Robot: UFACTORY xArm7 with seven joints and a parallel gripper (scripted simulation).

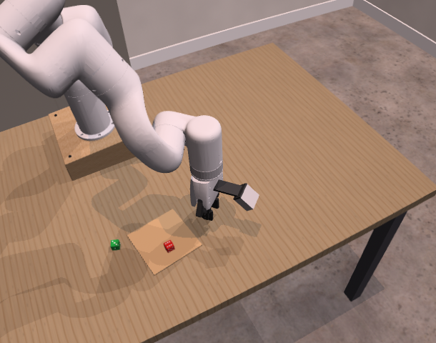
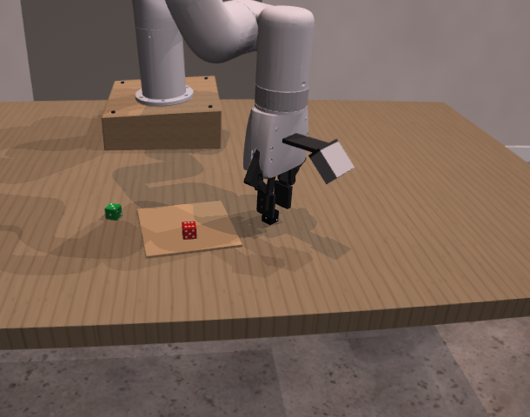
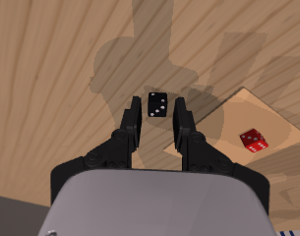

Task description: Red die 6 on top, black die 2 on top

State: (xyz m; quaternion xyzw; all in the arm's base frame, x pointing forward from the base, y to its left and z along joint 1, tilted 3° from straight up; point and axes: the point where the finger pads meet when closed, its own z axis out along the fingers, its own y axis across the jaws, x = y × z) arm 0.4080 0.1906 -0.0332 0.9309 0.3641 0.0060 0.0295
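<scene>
Right now my hand is 30 mm above the black die. Also, from my hand: red die 130 mm to the right, 40 mm ahead, 30 mm below; then tan mat 140 mm to the right, 40 mm below, 10 mm ahead; then green die 250 mm to the right, 30 mm below, 20 mm behind.
</scene>
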